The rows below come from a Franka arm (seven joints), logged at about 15 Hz.
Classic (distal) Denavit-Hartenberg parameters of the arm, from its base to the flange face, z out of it. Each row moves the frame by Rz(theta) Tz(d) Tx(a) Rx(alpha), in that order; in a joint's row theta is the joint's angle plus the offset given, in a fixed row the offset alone. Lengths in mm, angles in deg.
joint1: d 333, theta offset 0, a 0, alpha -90
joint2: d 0, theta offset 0, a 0, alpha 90
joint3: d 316, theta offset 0, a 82.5, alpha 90
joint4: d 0, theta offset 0, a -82.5, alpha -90
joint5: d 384, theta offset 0, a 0, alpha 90
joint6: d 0, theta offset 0, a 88, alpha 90
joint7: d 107, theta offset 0, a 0, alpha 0
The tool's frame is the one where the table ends.
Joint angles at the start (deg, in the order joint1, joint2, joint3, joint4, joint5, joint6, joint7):
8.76 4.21 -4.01 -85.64 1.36 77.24 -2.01
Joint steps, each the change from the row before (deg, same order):
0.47 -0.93 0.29 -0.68 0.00 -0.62 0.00
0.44 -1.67 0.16 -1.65 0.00 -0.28 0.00
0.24 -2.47 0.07 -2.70 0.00 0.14 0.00
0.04 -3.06 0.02 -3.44 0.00 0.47 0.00
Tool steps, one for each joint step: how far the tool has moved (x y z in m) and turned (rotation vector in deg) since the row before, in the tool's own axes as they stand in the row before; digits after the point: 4 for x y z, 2 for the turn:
-0.0065 -0.0071 -0.0014 -0.08 -0.39 -0.76
-0.0099 -0.0054 -0.0003 -0.02 -0.28 -0.61
-0.0135 -0.0026 0.0012 0.08 -0.10 -0.33
-0.0161 -0.0003 0.0026 0.16 0.09 -0.10

